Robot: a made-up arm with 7 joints.
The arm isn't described. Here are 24 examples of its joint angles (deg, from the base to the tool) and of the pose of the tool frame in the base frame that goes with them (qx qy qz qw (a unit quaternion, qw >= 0); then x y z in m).
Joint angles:
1: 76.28 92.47 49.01 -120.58 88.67 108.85 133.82
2: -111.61 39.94 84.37 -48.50 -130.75 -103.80 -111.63
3: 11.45 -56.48 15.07 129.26 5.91 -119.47 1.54
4: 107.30 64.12 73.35 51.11 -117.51 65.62 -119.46
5: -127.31 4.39 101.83 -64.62 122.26 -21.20 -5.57
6: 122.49 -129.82 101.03 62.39 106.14 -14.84 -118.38
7: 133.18 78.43 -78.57 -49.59 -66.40 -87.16 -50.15
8: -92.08 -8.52 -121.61 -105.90 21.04 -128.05 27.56
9: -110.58 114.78 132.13 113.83 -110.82 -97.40 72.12
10: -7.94 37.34 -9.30 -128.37 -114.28 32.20 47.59
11: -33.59 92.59 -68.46 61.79 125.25 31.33 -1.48
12: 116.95 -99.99 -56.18 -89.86 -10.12 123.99 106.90
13: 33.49 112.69 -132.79 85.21 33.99 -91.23 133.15
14: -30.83 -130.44 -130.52 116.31 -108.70 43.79 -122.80
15: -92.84 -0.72 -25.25 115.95 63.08 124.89 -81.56
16: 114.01 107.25 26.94 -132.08 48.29 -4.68 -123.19
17: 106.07 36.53 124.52 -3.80 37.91 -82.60 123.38
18: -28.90 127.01 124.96 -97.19 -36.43 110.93 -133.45
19: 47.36 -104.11 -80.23 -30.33 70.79 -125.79 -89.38
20: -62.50 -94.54 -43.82 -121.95 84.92 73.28 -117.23
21: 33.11 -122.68 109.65 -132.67 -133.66 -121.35 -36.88
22: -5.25 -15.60 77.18 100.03 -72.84 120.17 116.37
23: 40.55 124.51 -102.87 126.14 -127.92 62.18 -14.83
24: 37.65 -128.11 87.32 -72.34 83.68 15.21 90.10
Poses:
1: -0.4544 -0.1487 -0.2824 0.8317 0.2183 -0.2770 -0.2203
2: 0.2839 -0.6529 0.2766 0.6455 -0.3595 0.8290 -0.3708
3: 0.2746 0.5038 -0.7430 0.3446 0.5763 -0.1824 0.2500
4: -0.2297 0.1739 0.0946 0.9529 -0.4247 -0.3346 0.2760
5: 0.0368 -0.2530 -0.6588 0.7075 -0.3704 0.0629 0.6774
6: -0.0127 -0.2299 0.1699 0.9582 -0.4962 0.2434 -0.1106
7: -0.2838 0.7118 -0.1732 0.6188 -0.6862 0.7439 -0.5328
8: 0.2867 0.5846 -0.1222 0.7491 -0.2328 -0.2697 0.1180
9: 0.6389 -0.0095 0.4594 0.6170 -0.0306 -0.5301 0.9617
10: -0.3110 0.3923 -0.4588 0.7341 0.0809 -1.0093 -0.4127
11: 0.0103 0.4808 0.7768 0.4065 0.4685 0.6114 0.2617
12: 0.5488 0.2884 -0.7217 0.3078 -0.1561 0.4997 0.4480
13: -0.2329 -0.3575 0.8624 0.2723 -0.0319 0.6368 -0.2479
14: 0.3966 -0.2442 -0.0647 0.8826 -0.1809 -0.3230 0.1698
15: -0.3602 -0.1910 -0.5161 0.7533 -0.2996 -0.1222 -0.2387
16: -0.5497 0.0591 0.7175 0.4237 -0.3027 -0.2533 -0.1321
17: 0.0250 -0.4701 0.7583 0.4510 -0.1919 0.5907 -0.0976
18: 0.9707 0.0973 -0.1824 0.1227 0.5457 0.5768 0.1032
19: -0.0148 0.0166 0.8248 0.5649 0.4297 -0.1390 0.3385
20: 0.5869 0.1041 0.0324 0.8023 -0.4626 -0.0930 0.6283
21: 0.1548 0.5148 -0.3034 0.7868 0.4533 0.9699 1.0639
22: -0.6049 0.4008 0.6609 0.1914 0.5207 -0.0060 -0.3616
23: -0.0085 -0.6922 0.7184 0.0689 -0.3308 0.1216 0.6750
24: -0.3445 0.1484 0.8383 0.3957 -0.2241 0.3610 0.0380
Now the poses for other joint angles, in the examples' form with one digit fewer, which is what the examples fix.
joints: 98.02 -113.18 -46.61 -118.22 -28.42 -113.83 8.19
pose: -0.667 0.611 0.226 0.361 -0.461 0.374 0.712
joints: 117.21 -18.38 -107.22 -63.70 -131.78 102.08 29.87
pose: 0.356 0.074 0.912 0.190 0.371 1.191 0.366
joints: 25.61 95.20 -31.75 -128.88 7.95 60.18 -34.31
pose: -0.394 0.366 0.359 0.763 0.217 0.429 -0.239
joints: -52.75 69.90 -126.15 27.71 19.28 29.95 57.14
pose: 0.508 0.775 0.175 0.333 0.218 0.035 0.028
